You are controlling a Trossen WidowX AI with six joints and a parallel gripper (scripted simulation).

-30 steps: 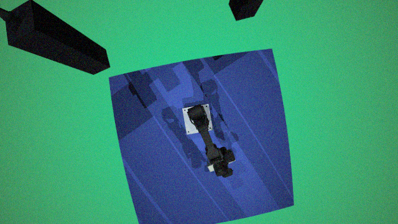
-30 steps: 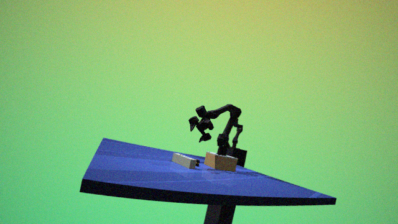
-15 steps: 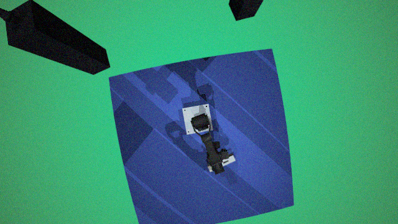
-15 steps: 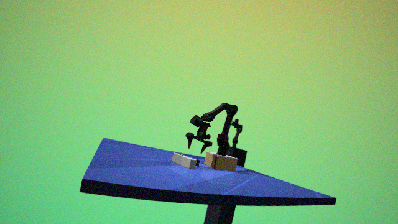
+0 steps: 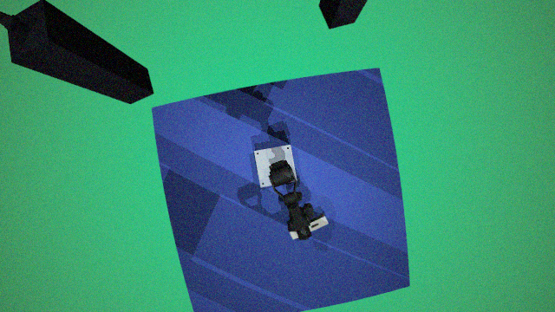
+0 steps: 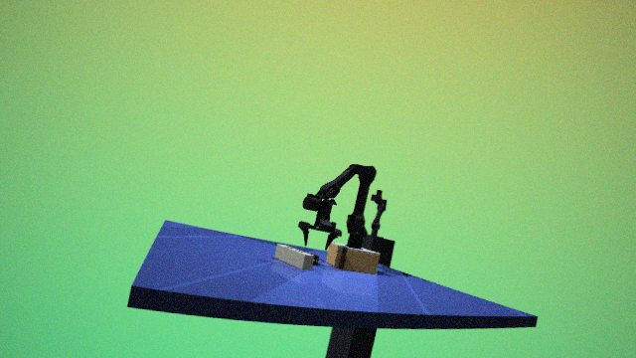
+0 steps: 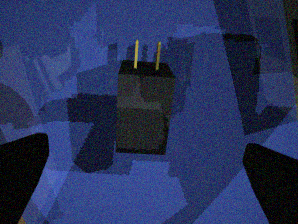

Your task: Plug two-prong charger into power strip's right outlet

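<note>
The two-prong charger lies 50 mm below my gripper tip and 20 mm to the left of it.
</note>
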